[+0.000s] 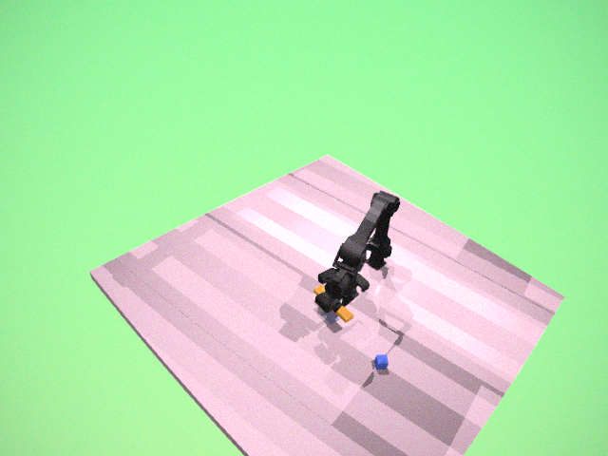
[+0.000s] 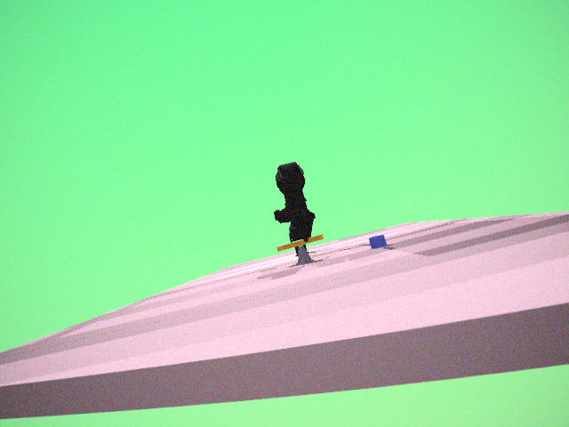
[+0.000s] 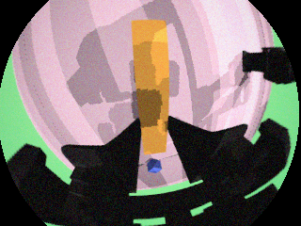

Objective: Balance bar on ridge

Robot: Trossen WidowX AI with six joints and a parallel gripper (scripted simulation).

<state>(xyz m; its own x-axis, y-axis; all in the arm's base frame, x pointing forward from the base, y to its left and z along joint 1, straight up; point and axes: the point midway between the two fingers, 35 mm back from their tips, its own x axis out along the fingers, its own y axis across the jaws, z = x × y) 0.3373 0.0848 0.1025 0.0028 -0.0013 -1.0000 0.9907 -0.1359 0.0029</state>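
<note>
Now: gripper tip 3 cm to the left of the orange bar. The rest, counted from my gripper tip: small blue cube 2 cm ahead, 21 cm to the left, 5 cm below.
</note>
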